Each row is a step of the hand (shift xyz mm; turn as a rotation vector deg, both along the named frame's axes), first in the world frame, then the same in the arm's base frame.
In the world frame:
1: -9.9 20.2 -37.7 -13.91 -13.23 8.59
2: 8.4 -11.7 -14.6 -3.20 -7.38 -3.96
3: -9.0 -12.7 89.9 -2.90 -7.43 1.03
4: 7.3 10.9 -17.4 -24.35 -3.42 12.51
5: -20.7 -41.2 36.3 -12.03 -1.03 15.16
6: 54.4 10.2 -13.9 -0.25 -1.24 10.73
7: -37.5 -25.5 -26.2 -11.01 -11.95 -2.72
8: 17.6 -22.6 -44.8 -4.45 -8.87 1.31
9: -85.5 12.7 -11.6 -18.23 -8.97 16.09
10: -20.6 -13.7 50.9 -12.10 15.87 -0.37
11: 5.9 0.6 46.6 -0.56 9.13 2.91
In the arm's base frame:
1: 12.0 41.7 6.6 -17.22 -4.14 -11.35
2: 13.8 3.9 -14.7 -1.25 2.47 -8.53
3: -54.1 -72.0 14.5 -3.53 -1.72 -7.02
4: 15.8 13.8 5.8 -27.50 1.01 -1.95
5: -39.0 -31.9 -30.1 -18.09 -6.54 2.40
6: 54.5 -12.8 11.1 -5.73 -8.92 2.08
7: -20.7 31.9 -36.0 -8.91 3.94 -13.29
8: 36.3 20.2 -33.2 -5.10 -1.63 -8.46
9: -66.8 56.1 -0.4 -24.43 -6.69 -5.48
10: -44.4 -35.1 0.4 -9.12 11.35 13.65
11: -18.5 -40.4 15.4 -1.33 0.81 9.47

